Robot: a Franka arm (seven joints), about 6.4 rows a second.
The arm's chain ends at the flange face. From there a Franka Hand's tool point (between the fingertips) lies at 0.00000 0.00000 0.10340 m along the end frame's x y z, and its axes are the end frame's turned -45 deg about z.
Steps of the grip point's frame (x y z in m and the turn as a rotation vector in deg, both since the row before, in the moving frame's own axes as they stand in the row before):
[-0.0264 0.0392 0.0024 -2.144 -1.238 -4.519]
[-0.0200 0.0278 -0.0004 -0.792 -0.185 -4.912]
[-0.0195 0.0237 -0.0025 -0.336 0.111 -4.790]
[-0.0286 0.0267 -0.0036 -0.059 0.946 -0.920]
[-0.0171 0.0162 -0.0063 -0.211 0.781 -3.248]
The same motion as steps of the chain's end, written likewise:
[0.0077 0.0421 0.0025 -2.391 0.641 -4.519]
[0.0047 0.0326 -0.0004 -0.691 0.429 -4.912]
[0.0024 0.0303 -0.0025 -0.159 0.316 -4.790]
[-0.0026 0.0402 -0.0036 0.627 0.711 -0.920]
[-0.0019 0.0243 -0.0063 0.403 0.701 -3.248]

